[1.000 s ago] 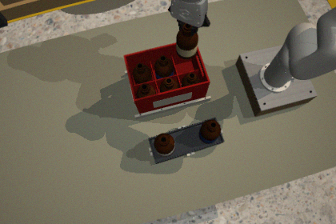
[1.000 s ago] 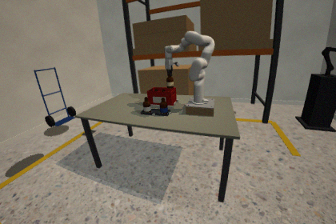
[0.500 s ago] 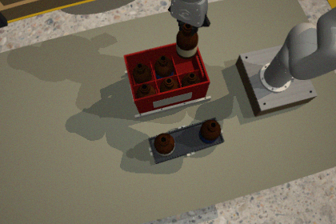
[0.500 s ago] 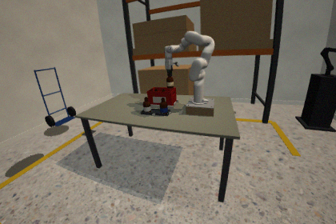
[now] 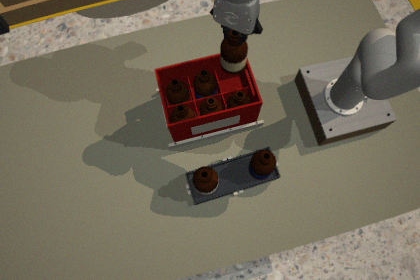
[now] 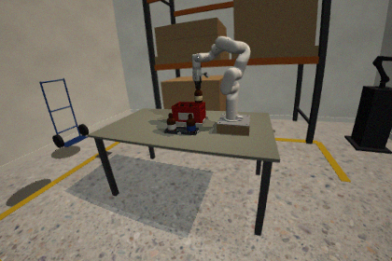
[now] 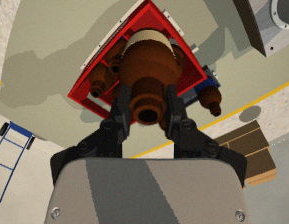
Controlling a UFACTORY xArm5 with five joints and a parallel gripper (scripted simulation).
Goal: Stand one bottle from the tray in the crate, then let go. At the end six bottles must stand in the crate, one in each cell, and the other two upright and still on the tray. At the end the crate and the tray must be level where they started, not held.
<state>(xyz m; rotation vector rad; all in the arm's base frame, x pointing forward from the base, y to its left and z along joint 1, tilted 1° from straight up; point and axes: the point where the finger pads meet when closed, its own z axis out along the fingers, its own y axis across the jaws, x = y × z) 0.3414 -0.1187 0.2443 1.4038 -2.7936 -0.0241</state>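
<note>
Now: the crate 8 cm ahead of my hand, 5 cm to the left of it and 25 cm below it. Round my hand: dark tray (5 cm ahead, 29 cm to the left, 32 cm below).
</note>
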